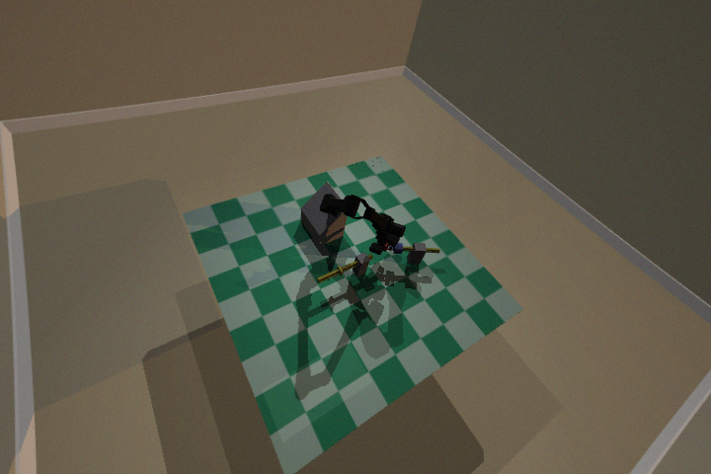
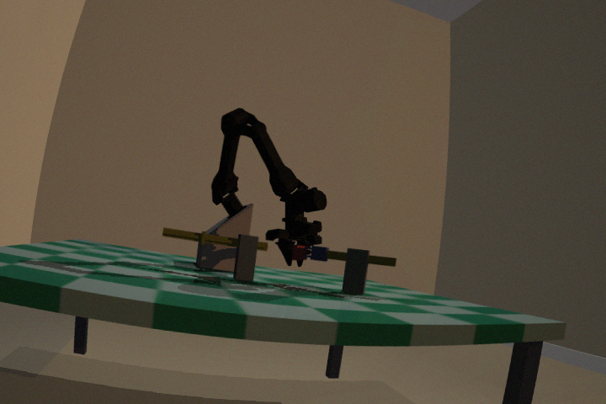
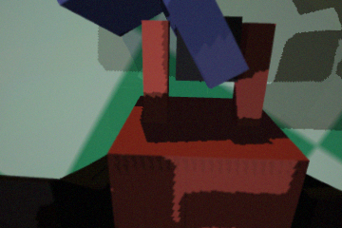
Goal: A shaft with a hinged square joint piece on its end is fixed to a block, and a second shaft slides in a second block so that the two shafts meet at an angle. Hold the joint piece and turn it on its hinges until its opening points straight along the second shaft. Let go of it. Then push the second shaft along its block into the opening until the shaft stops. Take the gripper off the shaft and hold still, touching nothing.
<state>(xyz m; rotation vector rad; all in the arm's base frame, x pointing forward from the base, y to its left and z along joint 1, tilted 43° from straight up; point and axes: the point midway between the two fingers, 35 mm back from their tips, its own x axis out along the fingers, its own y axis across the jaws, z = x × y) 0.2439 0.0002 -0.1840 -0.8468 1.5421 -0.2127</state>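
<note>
Right now the red joint piece is 40 mm above my gripper tip and 10 mm ahead of it.
</note>
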